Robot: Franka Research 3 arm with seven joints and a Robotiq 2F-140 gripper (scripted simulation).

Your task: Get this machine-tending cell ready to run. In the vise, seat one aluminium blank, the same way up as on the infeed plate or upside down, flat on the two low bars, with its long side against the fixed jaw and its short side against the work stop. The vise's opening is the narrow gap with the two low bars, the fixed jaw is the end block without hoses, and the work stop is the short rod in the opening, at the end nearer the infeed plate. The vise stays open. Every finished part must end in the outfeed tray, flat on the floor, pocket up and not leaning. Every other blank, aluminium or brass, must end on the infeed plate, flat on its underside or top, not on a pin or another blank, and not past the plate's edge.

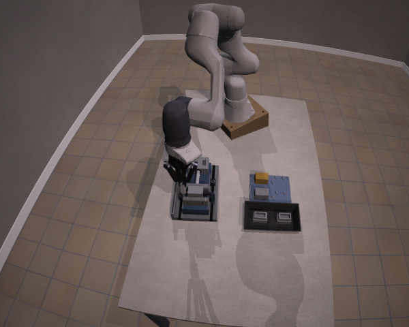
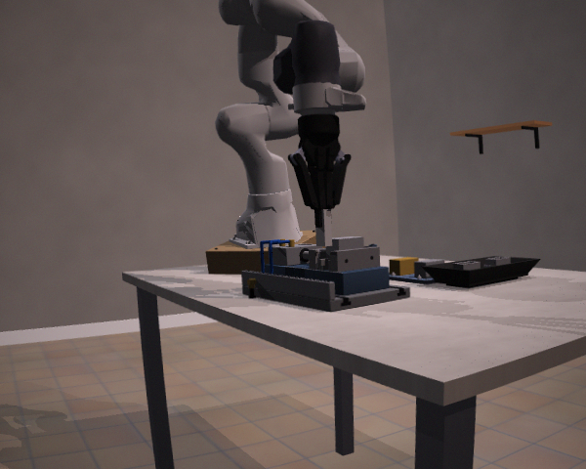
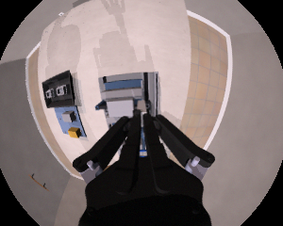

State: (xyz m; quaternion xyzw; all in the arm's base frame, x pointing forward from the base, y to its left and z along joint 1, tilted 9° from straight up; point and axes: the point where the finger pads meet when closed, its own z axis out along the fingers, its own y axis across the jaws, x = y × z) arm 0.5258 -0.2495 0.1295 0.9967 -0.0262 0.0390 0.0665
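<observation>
Right now my hand is 7 cm past the dark rail, 4 cm to the left of it and 10 cm above it. From my hand the other things lie so: brass blank (12 cm behind, 34 cm to the left, 11 cm below).
</observation>
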